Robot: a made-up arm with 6 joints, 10 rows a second.
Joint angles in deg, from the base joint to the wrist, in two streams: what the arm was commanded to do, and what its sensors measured. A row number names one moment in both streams.
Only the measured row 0 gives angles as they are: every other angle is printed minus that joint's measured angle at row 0.
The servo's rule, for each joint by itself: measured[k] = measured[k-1] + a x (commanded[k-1-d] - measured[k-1]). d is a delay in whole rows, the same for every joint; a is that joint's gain. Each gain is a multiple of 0.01, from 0.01 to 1. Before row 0 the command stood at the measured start. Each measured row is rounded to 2 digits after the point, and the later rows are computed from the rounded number. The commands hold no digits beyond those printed.
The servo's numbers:
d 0
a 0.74 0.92 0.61 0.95 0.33 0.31
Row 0, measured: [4.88, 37.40, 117.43, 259.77, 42.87, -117.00]
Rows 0 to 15, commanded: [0.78, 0.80, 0.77, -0.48, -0.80, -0.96]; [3.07, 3.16, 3.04, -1.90, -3.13, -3.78]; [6.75, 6.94, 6.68, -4.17, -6.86, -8.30]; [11.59, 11.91, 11.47, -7.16, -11.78, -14.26]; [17.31, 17.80, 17.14, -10.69, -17.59, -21.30]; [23.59, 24.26, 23.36, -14.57, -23.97, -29.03]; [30.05, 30.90, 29.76, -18.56, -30.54, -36.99]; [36.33, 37.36, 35.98, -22.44, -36.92, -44.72]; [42.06, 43.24, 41.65, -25.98, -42.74, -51.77]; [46.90, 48.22, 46.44, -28.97, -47.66, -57.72]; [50.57, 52.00, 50.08, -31.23, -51.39, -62.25]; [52.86, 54.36, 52.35, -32.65, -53.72, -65.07]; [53.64, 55.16, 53.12, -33.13, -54.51, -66.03]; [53.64, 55.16, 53.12, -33.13, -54.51, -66.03]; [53.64, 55.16, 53.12, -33.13, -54.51, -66.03]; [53.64, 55.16, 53.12, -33.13, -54.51, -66.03]
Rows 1 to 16, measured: [0.58, 0.74, 0.47, -0.46, -0.26, -0.30]; [2.42, 2.97, 2.04, -1.83, -1.21, -1.38]; [5.62, 6.62, 4.87, -4.05, -3.07, -3.53]; [10.04, 11.49, 8.90, -7.00, -5.94, -6.86]; [15.42, 17.30, 13.93, -10.51, -9.78, -11.34]; [21.47, 23.70, 19.68, -14.37, -14.46, -16.82]; [27.82, 30.32, 25.83, -18.35, -19.77, -23.07]; [34.12, 36.80, 32.02, -22.24, -25.43, -29.78]; [40.00, 42.72, 37.89, -25.79, -31.14, -36.60]; [45.11, 47.78, 43.11, -28.81, -36.59, -43.15]; [49.15, 51.66, 47.36, -31.11, -41.47, -49.07]; [51.90, 54.14, 50.40, -32.57, -45.51, -54.03]; [53.19, 55.08, 52.06, -33.10, -48.48, -57.75]; [53.52, 55.15, 52.71, -33.13, -50.47, -60.32]; [53.61, 55.16, 52.96, -33.13, -51.80, -62.09]; [53.63, 55.16, 53.06, -33.13, -52.69, -63.31]
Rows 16 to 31, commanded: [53.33, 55.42, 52.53, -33.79, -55.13, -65.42]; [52.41, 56.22, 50.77, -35.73, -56.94, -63.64]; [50.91, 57.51, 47.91, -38.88, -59.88, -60.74]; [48.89, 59.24, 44.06, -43.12, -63.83, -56.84]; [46.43, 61.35, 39.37, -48.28, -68.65, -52.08]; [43.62, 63.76, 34.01, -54.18, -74.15, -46.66]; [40.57, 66.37, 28.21, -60.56, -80.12, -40.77]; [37.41, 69.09, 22.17, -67.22, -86.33, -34.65]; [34.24, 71.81, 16.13, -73.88, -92.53, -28.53]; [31.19, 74.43, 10.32, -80.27, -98.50, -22.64]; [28.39, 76.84, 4.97, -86.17, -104.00, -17.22]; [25.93, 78.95, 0.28, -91.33, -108.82, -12.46]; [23.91, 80.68, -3.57, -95.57, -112.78, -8.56]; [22.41, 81.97, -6.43, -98.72, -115.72, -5.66]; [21.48, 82.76, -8.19, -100.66, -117.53, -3.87]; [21.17, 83.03, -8.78, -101.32, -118.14, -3.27]
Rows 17 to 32, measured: [53.41, 55.40, 52.74, -33.76, -53.50, -63.96]; [52.67, 56.15, 51.54, -35.63, -54.64, -63.86]; [51.37, 57.40, 49.33, -38.72, -56.37, -62.89]; [49.53, 59.09, 46.12, -42.90, -58.83, -61.01]; [47.24, 61.17, 42.00, -48.01, -62.07, -58.24]; [44.56, 63.55, 37.13, -53.87, -66.06, -54.65]; [41.61, 66.14, 31.69, -60.23, -70.70, -50.35]; [38.50, 68.85, 25.88, -66.87, -75.86, -45.48]; [35.35, 71.57, 19.93, -73.53, -81.36, -40.23]; [32.27, 74.20, 14.07, -79.93, -87.02, -34.78]; [29.40, 76.63, 8.52, -85.86, -92.62, -29.34]; [26.83, 78.76, 3.49, -91.06, -97.97, -24.11]; [24.67, 80.53, -0.82, -95.34, -102.86, -19.29]; [23.00, 81.85, -4.24, -98.55, -107.10, -15.06]; [21.88, 82.69, -6.65, -100.55, -110.54, -11.59]; [21.35, 83.00, -7.95, -101.28, -113.05, -9.01]
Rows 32 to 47, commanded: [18.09, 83.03, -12.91, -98.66, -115.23, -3.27]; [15.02, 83.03, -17.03, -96.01, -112.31, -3.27]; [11.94, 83.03, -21.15, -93.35, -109.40, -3.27]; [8.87, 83.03, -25.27, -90.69, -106.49, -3.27]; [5.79, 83.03, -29.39, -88.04, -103.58, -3.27]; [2.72, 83.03, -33.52, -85.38, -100.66, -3.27]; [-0.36, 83.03, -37.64, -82.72, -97.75, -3.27]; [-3.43, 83.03, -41.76, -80.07, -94.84, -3.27]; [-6.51, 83.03, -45.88, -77.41, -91.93, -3.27]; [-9.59, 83.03, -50.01, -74.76, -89.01, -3.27]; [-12.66, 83.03, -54.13, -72.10, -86.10, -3.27]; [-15.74, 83.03, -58.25, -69.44, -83.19, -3.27]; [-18.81, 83.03, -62.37, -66.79, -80.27, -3.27]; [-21.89, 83.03, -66.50, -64.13, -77.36, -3.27]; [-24.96, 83.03, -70.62, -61.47, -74.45, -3.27]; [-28.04, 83.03, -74.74, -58.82, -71.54, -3.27]
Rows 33 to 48, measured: [18.94, 83.03, -10.98, -98.79, -113.77, -7.23]; [16.04, 83.03, -14.67, -96.15, -113.29, -6.00]; [13.01, 83.03, -18.62, -93.49, -112.01, -5.15]; [9.95, 83.03, -22.68, -90.83, -110.19, -4.57]; [6.87, 83.03, -26.77, -88.18, -108.01, -4.17]; [3.80, 83.03, -30.89, -85.52, -105.58, -3.89]; [0.72, 83.03, -35.01, -82.86, -103.00, -3.70]; [-2.35, 83.03, -39.13, -80.21, -100.31, -3.57]; [-5.43, 83.03, -43.25, -77.55, -97.54, -3.48]; [-8.51, 83.03, -47.37, -74.90, -94.73, -3.41]; [-11.58, 83.03, -51.49, -72.24, -91.88, -3.37]; [-14.66, 83.03, -55.61, -69.58, -89.01, -3.34]; [-17.73, 83.03, -59.73, -66.93, -86.13, -3.32]; [-20.81, 83.03, -63.86, -64.27, -83.24, -3.30]; [-23.88, 83.03, -67.98, -61.61, -80.34, -3.29]; [-26.96, 83.03, -72.10, -58.96, -77.44, -3.28]
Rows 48 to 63, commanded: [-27.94, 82.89, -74.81, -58.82, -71.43, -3.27]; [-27.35, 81.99, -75.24, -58.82, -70.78, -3.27]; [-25.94, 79.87, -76.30, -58.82, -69.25, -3.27]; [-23.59, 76.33, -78.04, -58.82, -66.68, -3.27]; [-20.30, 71.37, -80.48, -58.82, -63.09, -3.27]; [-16.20, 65.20, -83.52, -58.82, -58.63, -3.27]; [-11.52, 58.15, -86.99, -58.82, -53.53, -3.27]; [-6.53, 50.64, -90.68, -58.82, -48.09, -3.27]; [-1.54, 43.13, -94.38, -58.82, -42.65, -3.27]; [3.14, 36.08, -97.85, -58.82, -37.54, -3.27]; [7.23, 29.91, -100.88, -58.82, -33.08, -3.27]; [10.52, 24.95, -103.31, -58.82, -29.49, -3.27]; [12.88, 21.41, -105.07, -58.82, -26.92, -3.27]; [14.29, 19.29, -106.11, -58.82, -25.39, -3.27]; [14.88, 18.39, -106.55, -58.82, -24.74, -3.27]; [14.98, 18.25, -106.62, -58.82, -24.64, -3.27]
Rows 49 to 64, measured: [-27.69, 82.90, -73.75, -58.83, -75.46, -3.28]; [-27.44, 82.06, -74.66, -58.82, -73.92, -3.28]; [-26.33, 80.05, -75.66, -58.82, -72.38, -3.28]; [-24.30, 76.63, -77.11, -58.82, -70.50, -3.28]; [-21.34, 71.79, -79.17, -58.82, -68.05, -3.28]; [-17.54, 65.73, -81.82, -58.82, -64.94, -3.28]; [-13.09, 58.76, -84.97, -58.82, -61.17, -3.28]; [-8.24, 51.29, -88.45, -58.82, -56.85, -3.28]; [-3.28, 43.78, -92.07, -58.82, -52.16, -3.28]; [1.47, 36.70, -95.60, -58.82, -47.34, -3.28]; [5.73, 30.45, -98.82, -58.82, -42.63, -3.28]; [9.27, 25.39, -101.56, -58.82, -38.29, -3.28]; [11.94, 21.73, -103.70, -58.82, -34.54, -3.28]; [13.68, 19.49, -105.17, -58.82, -31.52, -3.28]; [14.57, 18.48, -106.01, -58.82, -29.28, -3.28]; [14.87, 18.27, -106.38, -58.82, -27.75, -3.28]
